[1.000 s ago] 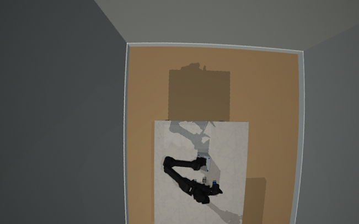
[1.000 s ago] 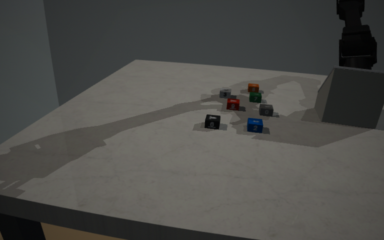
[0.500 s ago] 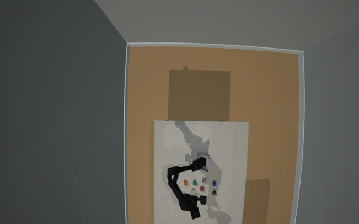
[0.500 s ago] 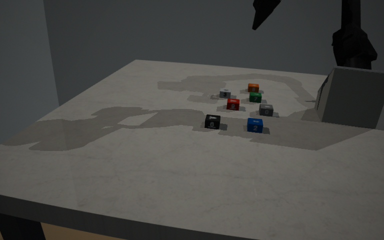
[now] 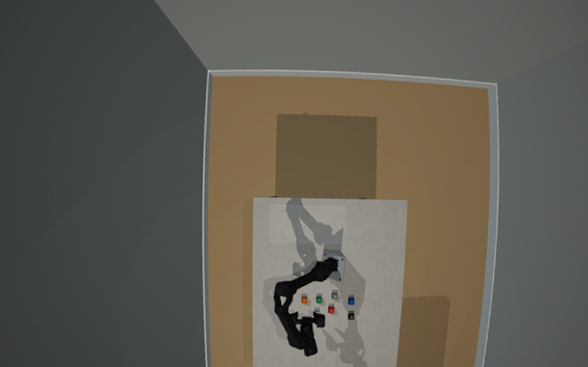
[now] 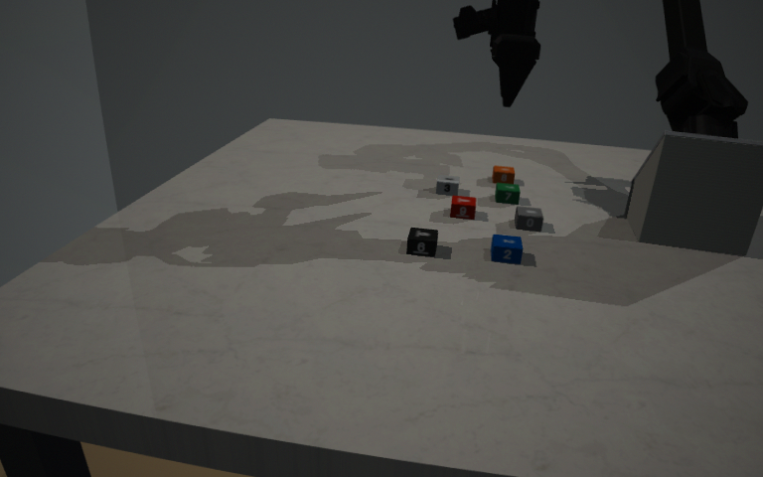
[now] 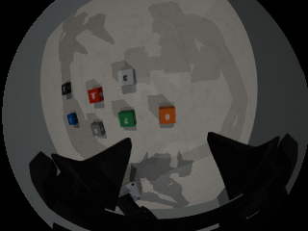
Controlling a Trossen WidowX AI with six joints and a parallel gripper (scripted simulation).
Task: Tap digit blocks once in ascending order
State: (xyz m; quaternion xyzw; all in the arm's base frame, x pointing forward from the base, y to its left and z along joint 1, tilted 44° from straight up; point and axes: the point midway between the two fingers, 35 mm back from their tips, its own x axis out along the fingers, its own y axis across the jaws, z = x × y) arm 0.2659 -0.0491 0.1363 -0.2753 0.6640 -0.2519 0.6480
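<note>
My gripper tip is now 40 mm past the grey block, 170 mm to the right of it and 120 mm above it. Also, from my gripper tip: orange block: 10 mm behind, 120 mm below; then white block: 70 mm ahead, 80 mm to the left, 120 mm below; then green block: 20 mm behind, 80 mm to the left, 120 mm below.
</note>
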